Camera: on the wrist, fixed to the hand. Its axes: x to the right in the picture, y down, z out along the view.
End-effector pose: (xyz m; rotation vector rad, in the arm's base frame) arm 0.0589 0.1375 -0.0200 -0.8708 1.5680 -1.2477
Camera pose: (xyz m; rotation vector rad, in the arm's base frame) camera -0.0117 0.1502 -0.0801 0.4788 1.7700 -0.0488
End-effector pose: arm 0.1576 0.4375 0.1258 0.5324 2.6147 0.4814
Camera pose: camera 0.1225 0.4842 0.1990 -2.3681 -1.6484 -1.0703
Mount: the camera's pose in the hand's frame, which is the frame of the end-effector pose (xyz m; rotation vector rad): 0.0251 0.0603 -0.0671 -0.1430 0.1728 1.5597
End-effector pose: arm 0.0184 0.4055 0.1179 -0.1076 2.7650 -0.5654
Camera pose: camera -0.0275 0.4824 0.1453 1.8640 2.0805 0.0871
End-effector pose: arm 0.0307 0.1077 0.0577 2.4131 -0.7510 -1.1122
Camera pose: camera 0.0781 0.0527 0.1168 1.0618 -1.8252 -0.2355
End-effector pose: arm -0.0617 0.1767 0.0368 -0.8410 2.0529 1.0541
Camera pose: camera -0.1409 0.1416 0.0723 -0.7905 -2.2730 -1.5891
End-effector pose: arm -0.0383 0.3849 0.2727 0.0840 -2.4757 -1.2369
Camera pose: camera -0.0314 0.3654 0.3640 -1.3810 -1.4407 -0.5633
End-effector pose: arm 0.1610 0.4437 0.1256 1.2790 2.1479 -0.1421
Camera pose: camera 0.1716 0.5206 0.1780 2.4739 0.7222 0.7497
